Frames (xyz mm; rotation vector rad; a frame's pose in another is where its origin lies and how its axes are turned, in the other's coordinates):
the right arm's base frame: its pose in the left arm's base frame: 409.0 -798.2 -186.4 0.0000 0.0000 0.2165
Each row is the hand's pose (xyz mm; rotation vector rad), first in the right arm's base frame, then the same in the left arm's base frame.
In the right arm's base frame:
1: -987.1 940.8 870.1 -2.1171 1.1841 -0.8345
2: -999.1 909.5 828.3 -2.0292 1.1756 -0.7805
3: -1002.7 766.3 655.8 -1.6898 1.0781 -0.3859
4: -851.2 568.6 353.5 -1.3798 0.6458 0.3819
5: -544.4 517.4 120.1 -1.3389 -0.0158 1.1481
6: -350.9 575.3 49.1 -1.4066 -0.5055 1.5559
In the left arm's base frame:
1: -757.2 -91.4 683.7 -2.1973 0.9334 -0.7356
2: -762.1 -124.6 641.9 -2.1132 0.9357 -0.6731
3: -734.9 -265.2 469.4 -1.7854 0.8838 -0.2469
4: -544.5 -425.7 167.1 -1.4543 0.4973 0.5543
5: -233.8 -409.8 -66.3 -1.3613 -0.1642 1.3295
6: -57.3 -311.7 -137.3 -1.3880 -0.6761 1.7268

